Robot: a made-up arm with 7 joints.
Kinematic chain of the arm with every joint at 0, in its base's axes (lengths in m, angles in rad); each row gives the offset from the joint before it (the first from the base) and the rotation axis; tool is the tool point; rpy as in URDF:
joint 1: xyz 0 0 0.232 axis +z
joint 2: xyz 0 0 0 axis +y
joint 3: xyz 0 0 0.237 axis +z
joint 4: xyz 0.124 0 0 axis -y
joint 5: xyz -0.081 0 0.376 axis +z
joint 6: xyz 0 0 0 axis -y
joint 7: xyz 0.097 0 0 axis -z
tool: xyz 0 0 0 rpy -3.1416 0 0
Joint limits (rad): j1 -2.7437..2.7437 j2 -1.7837..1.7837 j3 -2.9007..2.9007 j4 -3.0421..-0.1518 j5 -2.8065..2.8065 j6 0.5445..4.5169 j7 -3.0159..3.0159
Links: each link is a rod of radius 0.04 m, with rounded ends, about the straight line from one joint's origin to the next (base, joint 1, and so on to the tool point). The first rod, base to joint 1, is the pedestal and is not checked.
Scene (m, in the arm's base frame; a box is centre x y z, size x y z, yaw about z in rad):
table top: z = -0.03
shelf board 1: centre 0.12 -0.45 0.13 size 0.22 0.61 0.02 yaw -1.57
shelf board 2: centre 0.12 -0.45 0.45 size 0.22 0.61 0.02 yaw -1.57
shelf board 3: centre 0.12 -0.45 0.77 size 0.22 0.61 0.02 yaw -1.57
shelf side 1: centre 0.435 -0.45 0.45 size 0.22 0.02 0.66 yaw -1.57
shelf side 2: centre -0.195 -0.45 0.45 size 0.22 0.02 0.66 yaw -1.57
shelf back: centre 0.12 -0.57 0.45 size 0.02 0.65 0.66 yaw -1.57
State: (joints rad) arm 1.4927 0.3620 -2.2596 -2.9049 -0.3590 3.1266 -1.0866
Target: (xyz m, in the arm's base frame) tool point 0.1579 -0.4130 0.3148
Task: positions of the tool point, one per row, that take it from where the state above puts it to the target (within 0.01 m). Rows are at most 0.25 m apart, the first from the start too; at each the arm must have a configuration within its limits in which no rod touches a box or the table.
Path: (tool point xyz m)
1: 0.1579 -0.4130 0.3148

